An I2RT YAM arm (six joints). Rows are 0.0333 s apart.
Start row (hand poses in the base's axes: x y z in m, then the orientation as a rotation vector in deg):
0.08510 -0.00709 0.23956 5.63 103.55 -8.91
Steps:
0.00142 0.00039 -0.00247 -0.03 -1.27 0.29
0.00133 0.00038 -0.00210 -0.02 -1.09 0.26
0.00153 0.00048 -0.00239 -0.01 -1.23 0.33
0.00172 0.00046 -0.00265 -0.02 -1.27 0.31
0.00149 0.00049 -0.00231 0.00 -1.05 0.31
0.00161 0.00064 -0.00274 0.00 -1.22 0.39
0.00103 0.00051 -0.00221 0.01 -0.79 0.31
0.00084 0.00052 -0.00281 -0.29 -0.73 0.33
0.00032 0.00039 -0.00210 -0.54 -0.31 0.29
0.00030 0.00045 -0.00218 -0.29 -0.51 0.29
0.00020 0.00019 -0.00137 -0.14 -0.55 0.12
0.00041 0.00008 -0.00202 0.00 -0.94 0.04
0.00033 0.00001 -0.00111 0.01 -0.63 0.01
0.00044 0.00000 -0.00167 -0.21 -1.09 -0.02
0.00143 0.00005 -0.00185 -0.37 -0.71 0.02
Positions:
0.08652 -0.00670 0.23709 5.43 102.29 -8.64
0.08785 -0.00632 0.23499 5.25 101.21 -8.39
0.08938 -0.00584 0.23260 5.02 99.99 -8.08
0.09110 -0.00538 0.22995 4.81 98.73 -7.79
0.09259 -0.00489 0.22764 4.60 97.69 -7.50
0.09420 -0.00425 0.22490 4.33 96.48 -7.14
0.09523 -0.00374 0.22269 4.12 95.70 -6.85
0.09607 -0.00322 0.21988 3.66 94.96 -6.80
0.09639 -0.00283 0.21778 3.03 94.62 -7.01
0.09669 -0.00238 0.21560 2.60 94.09 -7.01
0.09689 -0.00219 0.21423 2.42 93.53 -7.01
0.09730 -0.00211 0.21221 2.44 92.59 -6.94
0.09763 -0.00210 0.21110 2.47 91.96 -6.90
0.09807 -0.00210 0.20943 2.38 90.86 -7.04
0.09950 -0.00205 0.20758 2.12 90.13 -7.29

